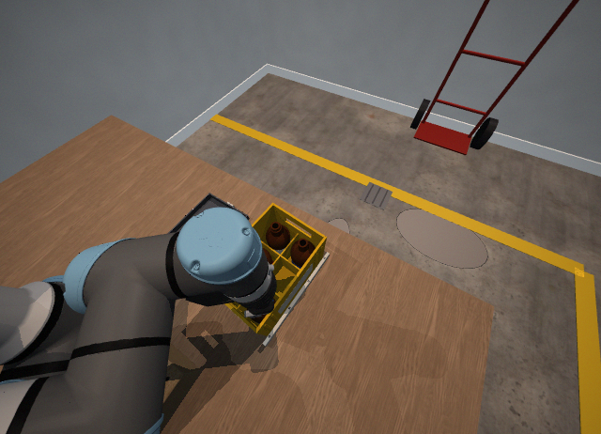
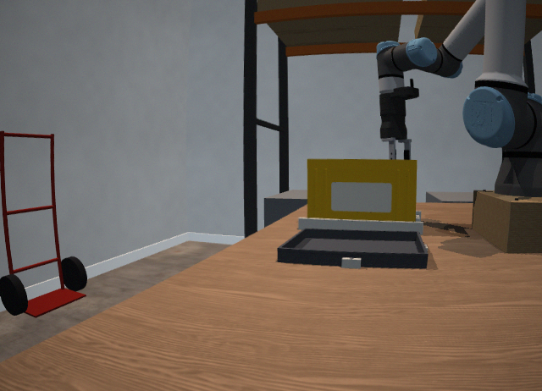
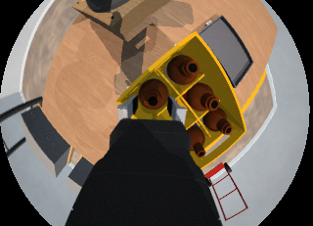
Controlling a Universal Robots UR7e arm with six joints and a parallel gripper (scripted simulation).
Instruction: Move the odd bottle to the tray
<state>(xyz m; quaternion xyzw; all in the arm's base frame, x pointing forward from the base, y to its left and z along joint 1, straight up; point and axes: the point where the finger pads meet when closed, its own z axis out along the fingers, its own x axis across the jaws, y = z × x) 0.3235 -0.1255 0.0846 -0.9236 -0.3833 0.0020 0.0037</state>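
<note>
The glass bottle is 10 cm below my hand. Round my hand: dark tray: 7 cm ahead, 34 cm to the left, 17 cm below; yellow crate: 9 cm ahead, 5 cm to the left, 10 cm below.
</note>
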